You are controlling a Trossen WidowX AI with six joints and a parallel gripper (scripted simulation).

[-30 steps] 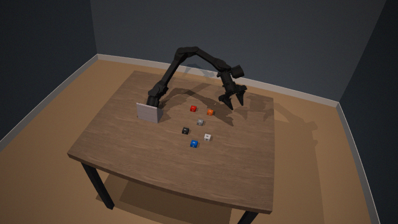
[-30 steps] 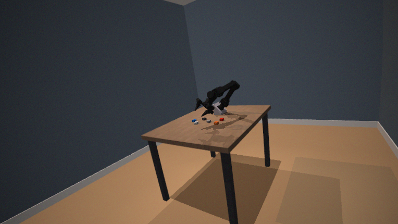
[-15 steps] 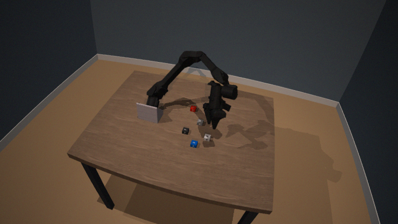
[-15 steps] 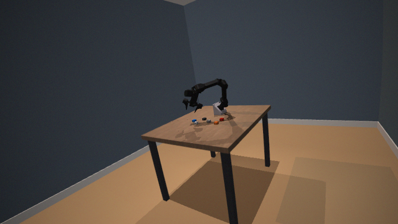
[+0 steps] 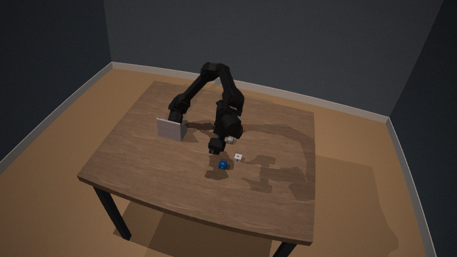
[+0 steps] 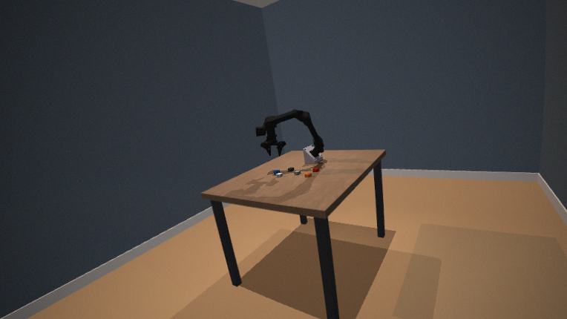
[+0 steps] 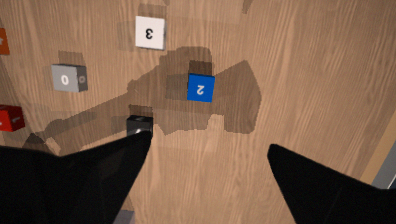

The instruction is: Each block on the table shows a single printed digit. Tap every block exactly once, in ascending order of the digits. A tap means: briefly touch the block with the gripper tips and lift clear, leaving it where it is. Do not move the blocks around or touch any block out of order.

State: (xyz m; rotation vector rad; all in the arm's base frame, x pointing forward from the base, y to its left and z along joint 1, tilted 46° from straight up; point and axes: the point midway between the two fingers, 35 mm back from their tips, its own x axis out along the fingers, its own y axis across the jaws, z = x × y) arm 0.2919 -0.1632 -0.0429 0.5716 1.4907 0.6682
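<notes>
Right now the grey block is 18 cm to the left of my gripper tip and 11 cm below it. Also, from my gripper tip: black block 11 cm below, 8 cm to the left, 5 cm behind; white block 11 cm below, 8 cm to the left, 7 cm ahead; blue block 11 cm below, 2 cm ahead, 1 cm to the left.
</notes>
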